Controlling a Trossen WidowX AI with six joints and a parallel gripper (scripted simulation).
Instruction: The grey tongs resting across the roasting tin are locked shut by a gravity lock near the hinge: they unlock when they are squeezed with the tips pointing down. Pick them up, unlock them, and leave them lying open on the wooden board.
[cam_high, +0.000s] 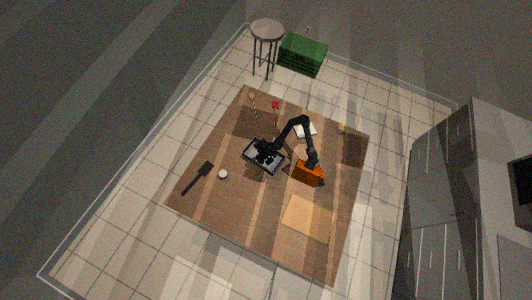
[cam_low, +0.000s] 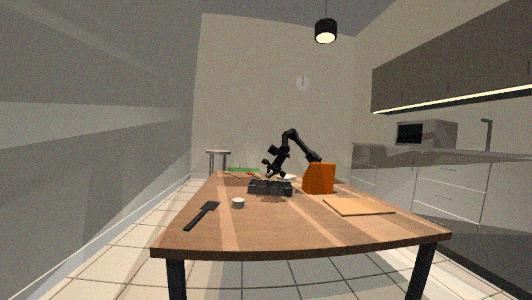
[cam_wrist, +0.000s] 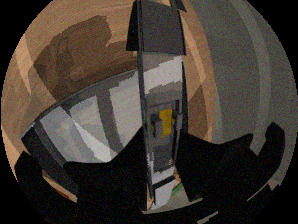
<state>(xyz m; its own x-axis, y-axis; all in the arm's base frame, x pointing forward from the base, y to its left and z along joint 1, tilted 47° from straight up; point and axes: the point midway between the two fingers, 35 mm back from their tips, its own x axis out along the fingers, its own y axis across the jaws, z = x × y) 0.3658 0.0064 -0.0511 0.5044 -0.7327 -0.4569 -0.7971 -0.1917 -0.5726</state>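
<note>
My gripper tip is 30 mm to the right of the small yellow piece, 30 mm below it and 10 mm past it. From my gripper tip the other things lie so: white pad (440 mm to the right, 240 mm behind, 90 mm below); then roasting tin (80 mm below, 30 mm to the right, 30 mm behind); then black spatula (350 mm to the left, 340 mm ahead, 100 mm below).
</note>
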